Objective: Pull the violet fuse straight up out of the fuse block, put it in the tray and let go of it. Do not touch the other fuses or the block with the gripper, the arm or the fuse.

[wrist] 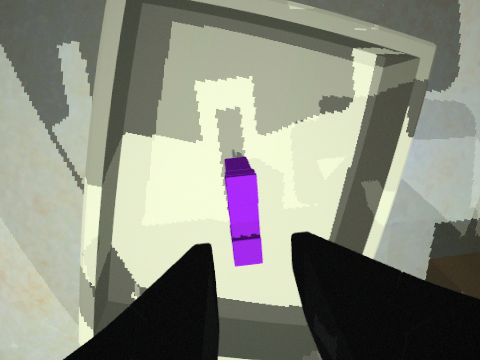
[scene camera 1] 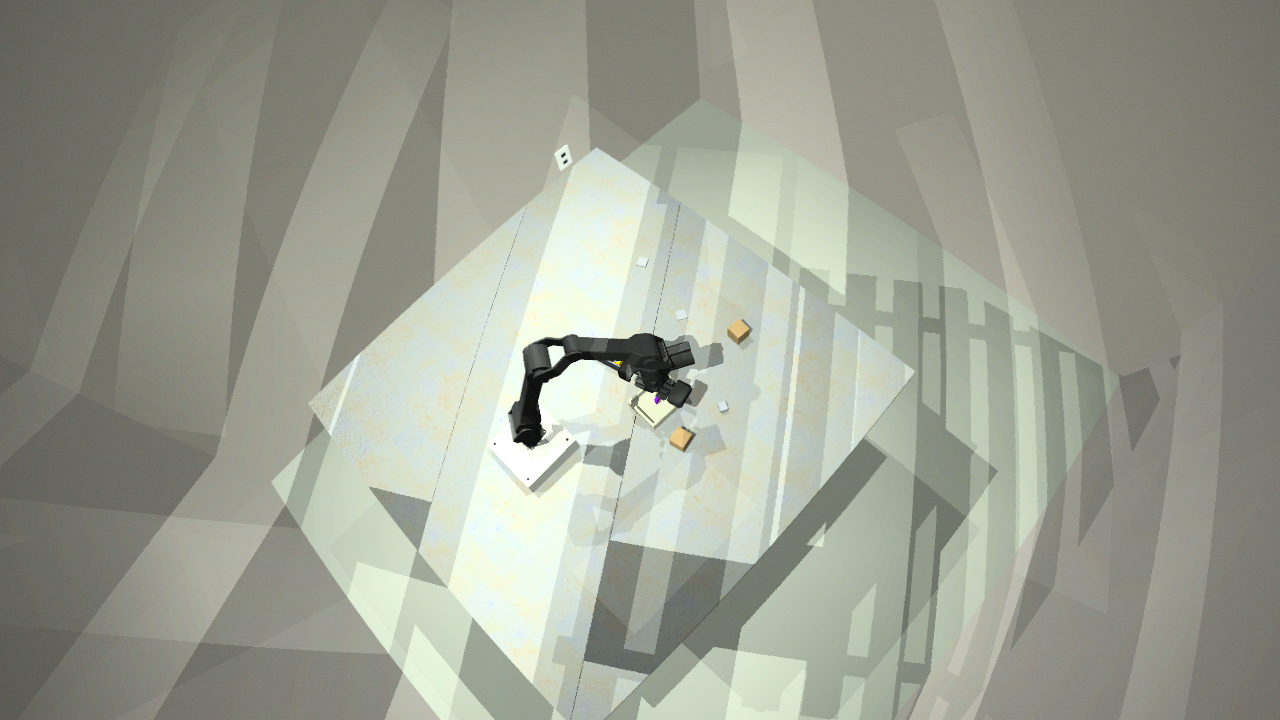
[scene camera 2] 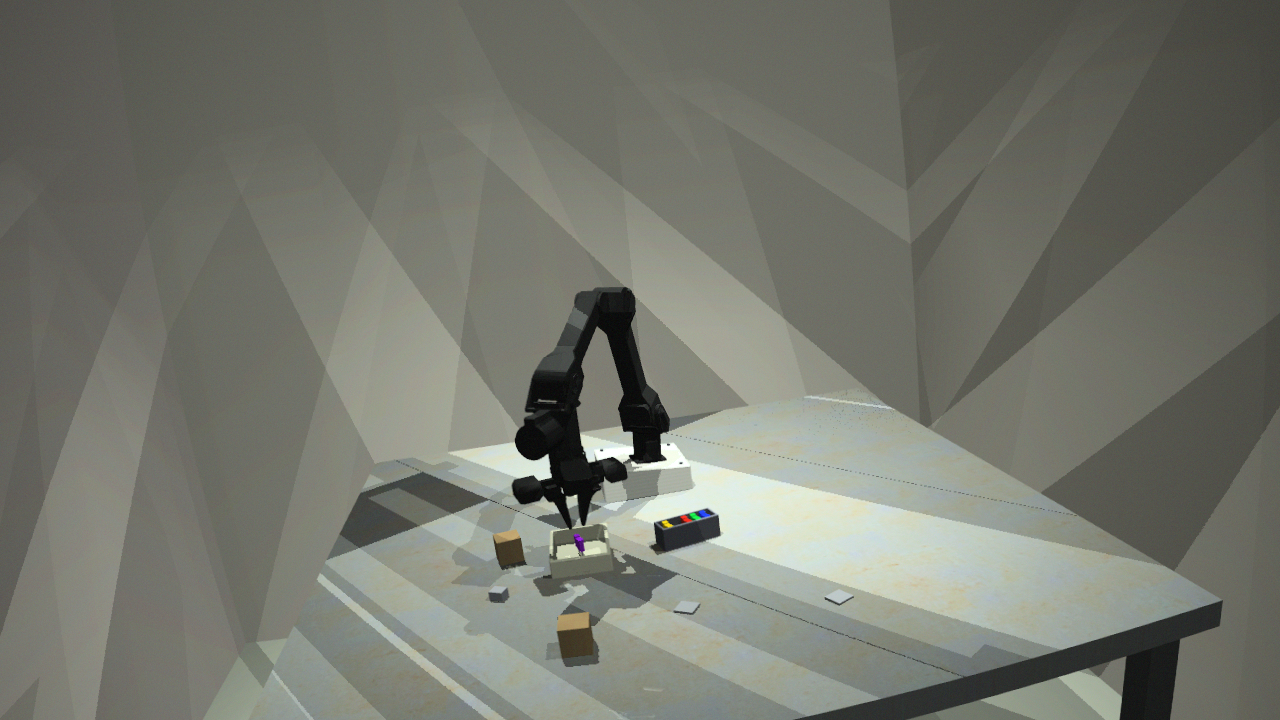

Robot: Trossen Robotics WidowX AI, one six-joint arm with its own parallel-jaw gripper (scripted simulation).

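I can see my gripper (scene camera 2: 576,526), and the gripper is visible at (scene camera 1: 657,393) and at (wrist: 252,255) too. A cream tray (scene camera 2: 565,561) is part of the scene; I find the tray again at (wrist: 324,107) and at (scene camera 1: 643,403). There is also a violet fuse (wrist: 240,180).
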